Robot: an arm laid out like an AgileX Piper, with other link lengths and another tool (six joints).
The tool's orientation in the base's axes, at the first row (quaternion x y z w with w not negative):
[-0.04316, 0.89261, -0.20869, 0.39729]
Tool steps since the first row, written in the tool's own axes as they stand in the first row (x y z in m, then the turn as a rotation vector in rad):
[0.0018, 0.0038, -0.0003, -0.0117, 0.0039, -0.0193]
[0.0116, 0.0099, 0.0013, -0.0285, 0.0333, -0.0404]
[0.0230, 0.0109, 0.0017, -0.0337, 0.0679, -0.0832]
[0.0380, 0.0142, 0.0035, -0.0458, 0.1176, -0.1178]
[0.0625, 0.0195, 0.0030, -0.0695, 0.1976, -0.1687]
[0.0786, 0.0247, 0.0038, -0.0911, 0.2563, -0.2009]
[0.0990, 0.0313, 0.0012, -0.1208, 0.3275, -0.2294]
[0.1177, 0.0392, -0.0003, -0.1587, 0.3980, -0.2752]
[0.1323, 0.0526, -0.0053, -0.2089, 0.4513, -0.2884]
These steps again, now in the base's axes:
[-0.0011, 0.0031, -0.0026, -0.0057, 0.0129, 0.0180]
[-0.0061, 0.0057, -0.0128, -0.0070, 0.0509, 0.0303]
[-0.0134, 0.0037, -0.0213, -0.0315, 0.0981, 0.0454]
[-0.0221, 0.0025, -0.0341, -0.0441, 0.1579, 0.0542]
[-0.0386, 0.0015, -0.0529, -0.0578, 0.2536, 0.0684]
[-0.0485, 0.0021, -0.0666, -0.0614, 0.3231, 0.0787]
[-0.0637, 0.0040, -0.0819, -0.0555, 0.4047, 0.0873]
[-0.0768, 0.0072, -0.0971, -0.0568, 0.4935, 0.1121]
[-0.0892, 0.0175, -0.1097, -0.0275, 0.5586, 0.1330]

